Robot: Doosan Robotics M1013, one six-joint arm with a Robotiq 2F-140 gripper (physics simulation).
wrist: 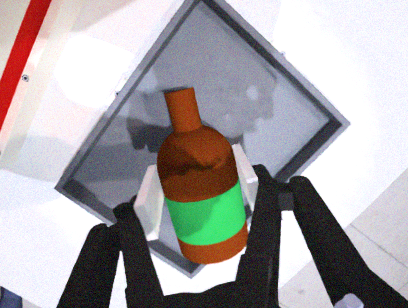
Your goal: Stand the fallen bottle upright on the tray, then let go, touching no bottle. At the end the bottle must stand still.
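Frame: origin at the arm's base, x ahead, y left, z up, level; centimetres.
Seen in the pictures: gripper, fingertip midpoint: (197,168).
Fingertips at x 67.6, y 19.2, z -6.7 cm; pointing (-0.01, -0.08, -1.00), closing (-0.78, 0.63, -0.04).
Note:
A point is followed by its place in that frame.
The brown bottle (206,217) {x 69.4, y 21.6, z -2.8 cm} with a green label lies on its side over the grey tray (200,55) {x 59.0, y 13.1, z -10.1 cm}, its neck pointing up and slightly left in the view and its base near the tray's lower corner. My gripper (197,168) {x 67.6, y 19.2, z -6.7 cm} has its two pale pads against both sides of the bottle's body, around the shoulder and the upper part of the label, and is shut on it. The underside of the bottle is hidden, so its contact with the tray does not show.
The tray has a low raised rim and stands on a white surface. A red strip (22,55) {x 68.5, y 0.5, z -7.2 cm} runs along a pale edge at the upper left. Grey floor tiles (377,235) show at the lower right. Dark shadows fall across the tray beside the bottle.

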